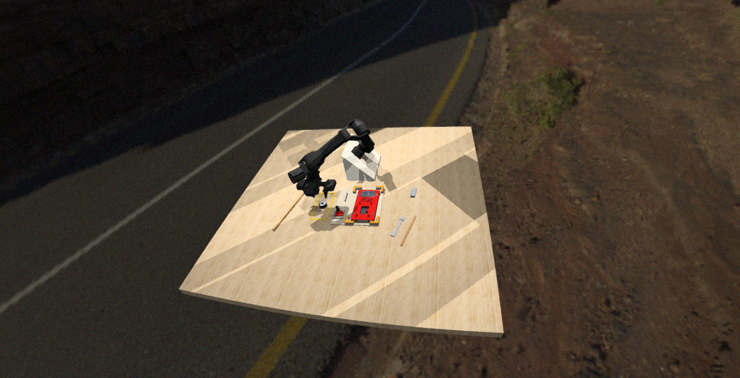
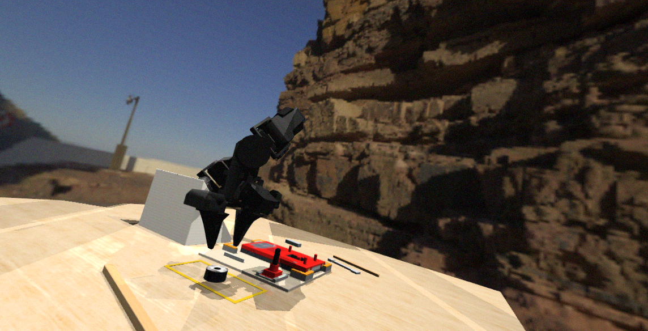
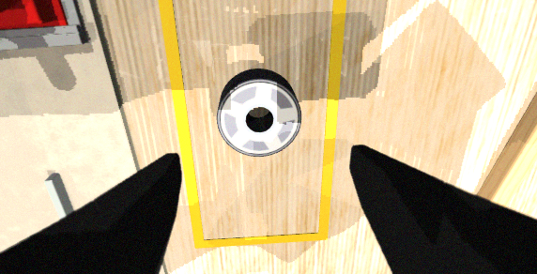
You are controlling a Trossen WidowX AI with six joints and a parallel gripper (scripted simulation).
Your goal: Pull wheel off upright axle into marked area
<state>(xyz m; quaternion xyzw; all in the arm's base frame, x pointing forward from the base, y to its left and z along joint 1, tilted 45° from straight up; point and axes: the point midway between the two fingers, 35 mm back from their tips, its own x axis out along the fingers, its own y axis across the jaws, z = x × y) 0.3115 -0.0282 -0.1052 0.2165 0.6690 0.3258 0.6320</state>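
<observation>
My gripper tip is now 50 mm above the black wheel. Also, from my gripper tip: wrench: 60 mm ahead, 400 mm to the left, 50 mm below.
</observation>
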